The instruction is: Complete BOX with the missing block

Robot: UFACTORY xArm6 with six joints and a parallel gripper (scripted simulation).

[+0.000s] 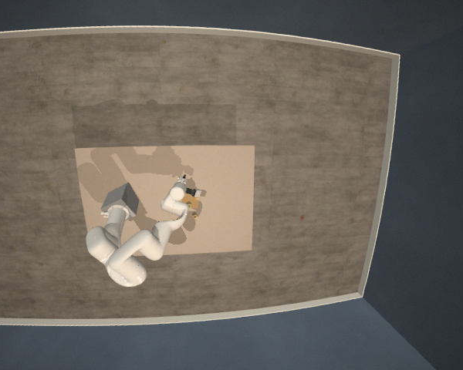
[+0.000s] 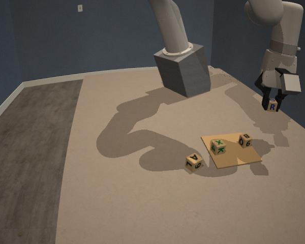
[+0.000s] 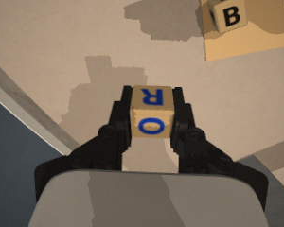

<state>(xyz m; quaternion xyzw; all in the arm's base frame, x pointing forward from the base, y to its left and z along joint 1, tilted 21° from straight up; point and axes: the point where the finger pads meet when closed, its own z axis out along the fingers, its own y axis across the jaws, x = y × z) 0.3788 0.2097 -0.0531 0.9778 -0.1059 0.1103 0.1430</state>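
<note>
Right now my hand is 13 cm to the left of the orange mat, 12 cm above it and 4 cm short of it.
</note>
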